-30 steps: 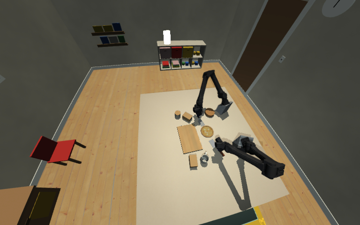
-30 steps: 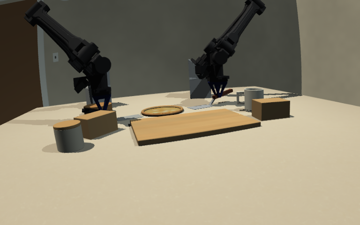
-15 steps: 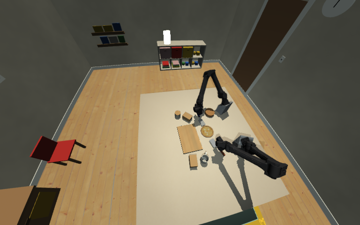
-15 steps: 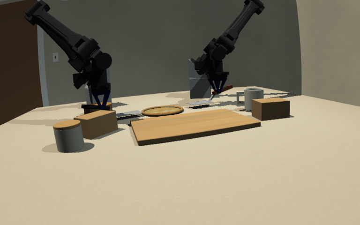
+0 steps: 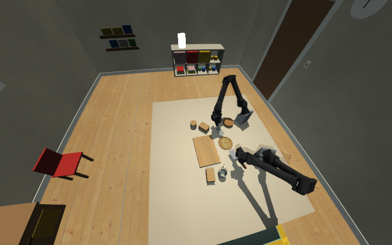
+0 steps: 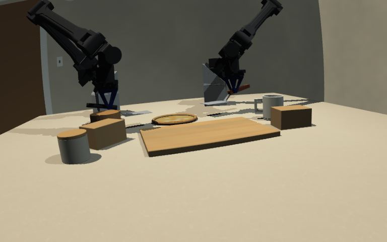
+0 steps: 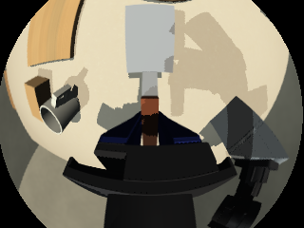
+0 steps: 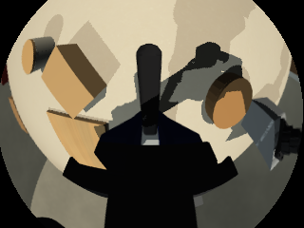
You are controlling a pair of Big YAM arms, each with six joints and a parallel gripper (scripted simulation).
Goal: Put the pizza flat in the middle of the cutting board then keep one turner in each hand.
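The pizza is 270 mm to the right of my left hand, 90 mm below it and 60 mm ahead of it. Round my left hand: cutting board (320 mm ahead, 210 mm to the right, 80 mm below); black-handled turner (500 mm to the right, 130 mm ahead, 10 mm below); brown-handled turner (30 mm to the right, 20 mm below, 10 mm ahead).
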